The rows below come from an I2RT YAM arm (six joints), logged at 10 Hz.
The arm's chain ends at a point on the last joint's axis. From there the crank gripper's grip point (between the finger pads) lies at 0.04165 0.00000 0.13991 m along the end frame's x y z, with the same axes.
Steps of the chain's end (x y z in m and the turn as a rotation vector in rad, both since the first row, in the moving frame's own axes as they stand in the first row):
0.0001 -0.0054 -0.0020 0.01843 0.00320 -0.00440
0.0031 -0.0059 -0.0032 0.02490 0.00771 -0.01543
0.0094 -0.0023 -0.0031 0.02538 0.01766 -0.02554
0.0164 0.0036 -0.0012 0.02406 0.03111 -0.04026
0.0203 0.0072 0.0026 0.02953 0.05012 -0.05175
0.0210 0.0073 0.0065 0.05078 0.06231 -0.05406
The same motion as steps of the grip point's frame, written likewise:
0.0005 -0.0082 -0.0022 0.01843 0.00320 -0.00440
0.0041 -0.0100 -0.0036 0.02490 0.00771 -0.01543
0.0118 -0.0069 -0.0039 0.02538 0.01766 -0.02554
0.0206 -0.0015 -0.0026 0.02406 0.03111 -0.04026
0.0271 0.0008 0.0002 0.02953 0.05012 -0.05175
0.0294 -0.0022 0.0034 0.05078 0.06231 -0.05406

